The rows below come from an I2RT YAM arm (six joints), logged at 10 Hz.
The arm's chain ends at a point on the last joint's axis. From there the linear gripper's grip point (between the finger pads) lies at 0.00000 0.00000 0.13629 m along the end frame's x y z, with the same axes.
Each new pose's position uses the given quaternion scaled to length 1; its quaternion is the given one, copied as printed.
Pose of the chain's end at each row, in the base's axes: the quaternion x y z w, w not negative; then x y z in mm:
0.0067 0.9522 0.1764 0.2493 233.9 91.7 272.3
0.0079 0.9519 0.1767 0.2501 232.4 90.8 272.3
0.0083 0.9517 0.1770 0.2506 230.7 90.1 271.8
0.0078 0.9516 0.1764 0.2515 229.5 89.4 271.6
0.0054 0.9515 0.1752 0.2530 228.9 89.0 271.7
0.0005 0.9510 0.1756 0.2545 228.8 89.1 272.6
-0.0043 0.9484 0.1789 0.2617 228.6 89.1 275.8
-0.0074 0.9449 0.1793 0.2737 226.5 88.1 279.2
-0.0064 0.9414 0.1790 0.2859 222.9 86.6 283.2
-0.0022 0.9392 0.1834 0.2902 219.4 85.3 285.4
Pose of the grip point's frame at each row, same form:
0.0067 0.9522 0.1764 0.2493 298.9 137.0 161.4
0.0079 0.9519 0.1767 0.2501 297.7 136.1 161.6
0.0083 0.9517 0.1770 0.2506 296.1 135.5 161.2
0.0078 0.9516 0.1764 0.2515 295.1 134.6 161.0
0.0054 0.9515 0.1752 0.2530 294.8 134.1 161.2
0.0005 0.9510 0.1756 0.2545 294.8 134.6 162.4
-0.0043 0.9484 0.1789 0.2617 296.0 135.7 166.9
-0.0074 0.9449 0.1793 0.2737 296.6 134.8 172.1
-0.0064 0.9414 0.1790 0.2859 295.9 133.0 177.9
-0.0022 0.9392 0.1834 0.2902 293.6 132.4 181.2

